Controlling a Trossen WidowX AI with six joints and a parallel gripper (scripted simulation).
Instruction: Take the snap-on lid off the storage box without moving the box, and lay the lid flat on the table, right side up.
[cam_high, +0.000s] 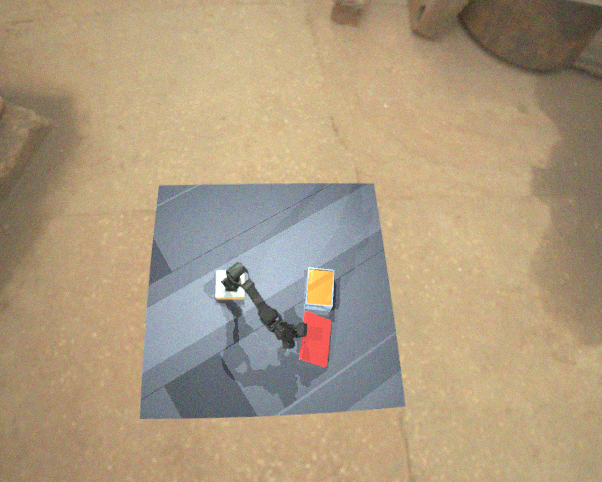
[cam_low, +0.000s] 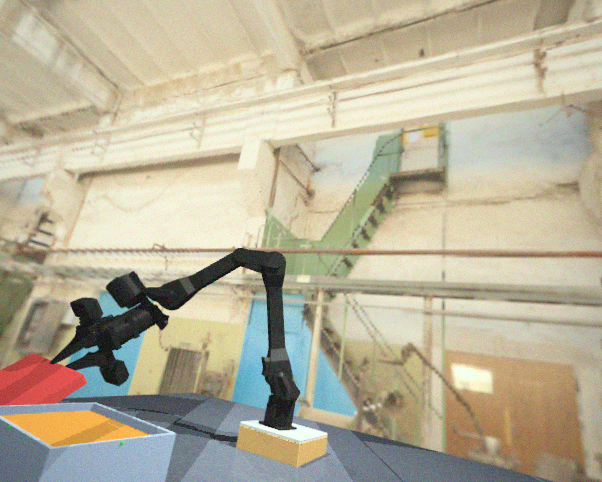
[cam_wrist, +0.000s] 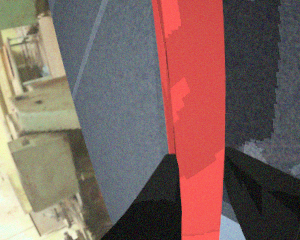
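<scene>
My gripper tip is now 70 mm short of the red lid and 50 mm above it.
</scene>
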